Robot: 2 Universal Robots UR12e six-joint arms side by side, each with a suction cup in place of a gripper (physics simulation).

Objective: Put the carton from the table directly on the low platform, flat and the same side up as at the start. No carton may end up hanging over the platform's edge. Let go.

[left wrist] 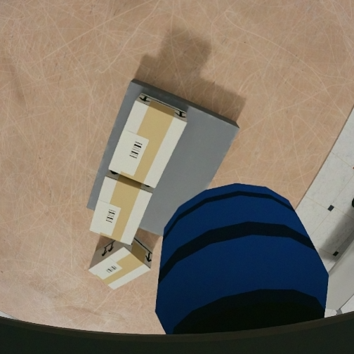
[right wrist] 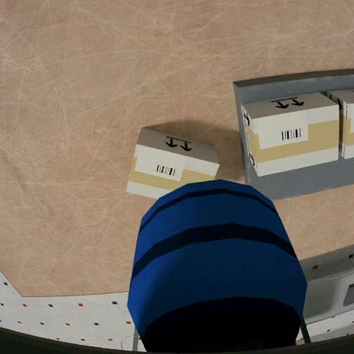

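Observation:
The carton on the table (left wrist: 120,267) (right wrist: 172,162) is white with tan tape and a barcode on top and black arrows on a side. It lies flat beside the near end of the low grey platform (left wrist: 200,150) (right wrist: 300,182), turned at an angle to it. My left suction cup (left wrist: 242,235) is blue and hangs above the table and platform, with no carton seen on it. My right suction cup (right wrist: 217,235) hides the carton's lower right part in its view. No carton is seen attached to it; the exact gap is hidden.
Two larger cartons stand in a row on the platform: one toward the far end (left wrist: 150,142), one at the near end (left wrist: 120,210) (right wrist: 292,135), close to the table carton. Tiled floor (left wrist: 325,200) (right wrist: 65,315) shows beyond the table's edge.

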